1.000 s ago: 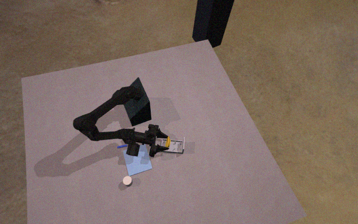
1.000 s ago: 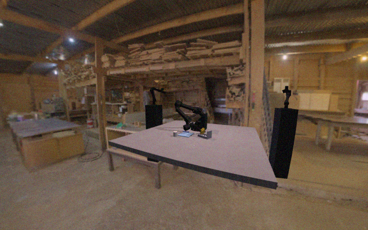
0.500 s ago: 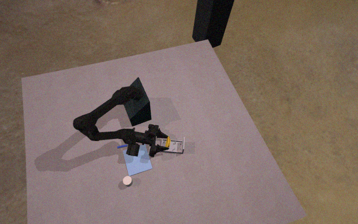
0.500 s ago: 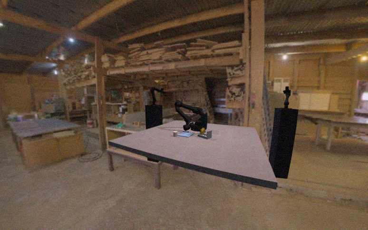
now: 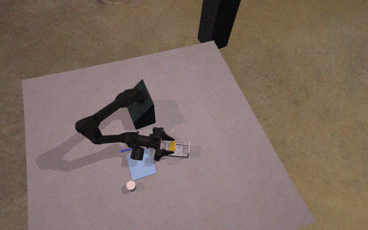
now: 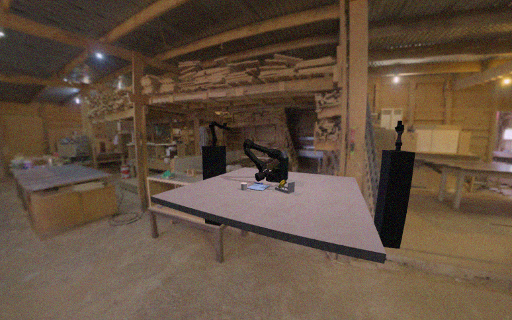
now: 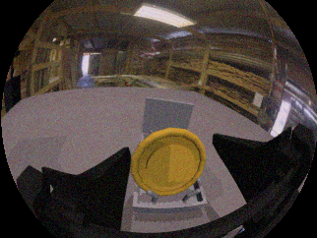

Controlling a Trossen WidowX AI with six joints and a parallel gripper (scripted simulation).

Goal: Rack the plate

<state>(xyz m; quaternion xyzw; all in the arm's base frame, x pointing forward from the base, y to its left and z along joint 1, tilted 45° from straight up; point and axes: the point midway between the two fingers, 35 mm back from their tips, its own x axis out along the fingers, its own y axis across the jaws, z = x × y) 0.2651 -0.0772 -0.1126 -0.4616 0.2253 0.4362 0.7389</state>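
My gripper tip is 1 cm to the left of the yellow plate and 2 cm above it. Also, from my gripper tip: light blue mat (1 cm behind, 20 cm to the right, 6 cm below); then blue spoon (11 cm behind, 22 cm to the right, 6 cm below); then grey dish rack (1 cm ahead, 1 cm to the left, 4 cm below).
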